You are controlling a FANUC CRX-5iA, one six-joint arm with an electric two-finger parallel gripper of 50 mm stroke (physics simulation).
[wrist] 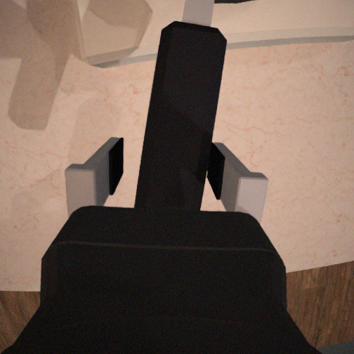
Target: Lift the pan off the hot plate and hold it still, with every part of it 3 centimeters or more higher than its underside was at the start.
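The pan's black handle (pixel 177 115) runs from the top centre of the wrist view down to the gripper body, leaning slightly right toward its far end. A light metal neck (pixel 198 12) joins it at the top. The pan's bowl is out of view or barely in it. My gripper (pixel 165 157) is open, and the handle shows between its two fingers, close to the right one and with a wider gap on the left. The handle's near end is hidden by the gripper body. The hot plate (pixel 280 22) shows in part at the top, pale with a grey edge.
A pale pink, veined table top (pixel 280 115) lies below, with its curved edge near the bottom. Brown wooden floor (pixel 320 305) shows beyond that edge. Shadows fall on the table at the upper left. A dark sliver shows at the top edge, too small to identify.
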